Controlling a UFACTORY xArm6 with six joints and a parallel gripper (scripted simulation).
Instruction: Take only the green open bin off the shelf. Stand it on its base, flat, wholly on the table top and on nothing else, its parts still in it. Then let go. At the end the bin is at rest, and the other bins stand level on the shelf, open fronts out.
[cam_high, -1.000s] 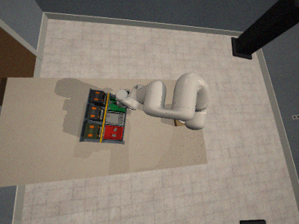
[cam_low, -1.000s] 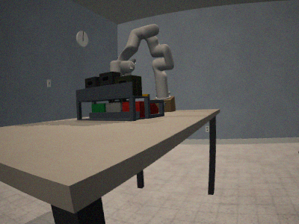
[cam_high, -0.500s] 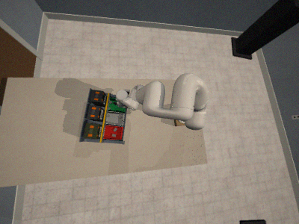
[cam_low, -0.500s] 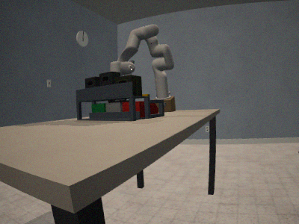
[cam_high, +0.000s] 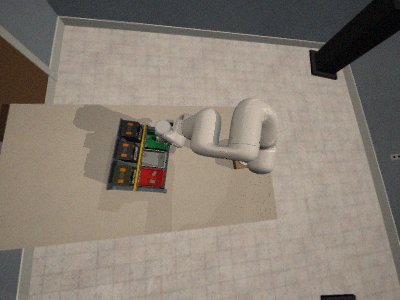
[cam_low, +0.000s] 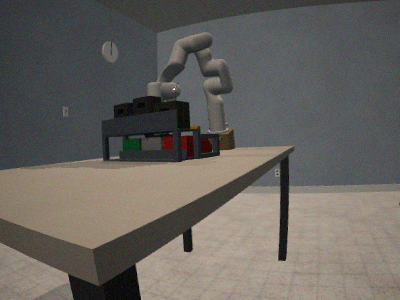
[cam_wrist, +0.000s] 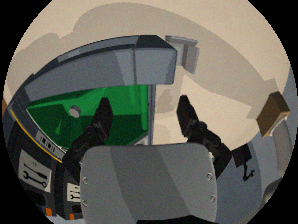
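Now: hand 80 mm short of the green open bin. The rest, counted from my hand: yellow strip 130 mm ahead, 110 mm to the left, 60 mm above; then red bin 80 mm ahead, 220 mm to the left; then grey bin 80 mm ahead, 110 mm to the left.
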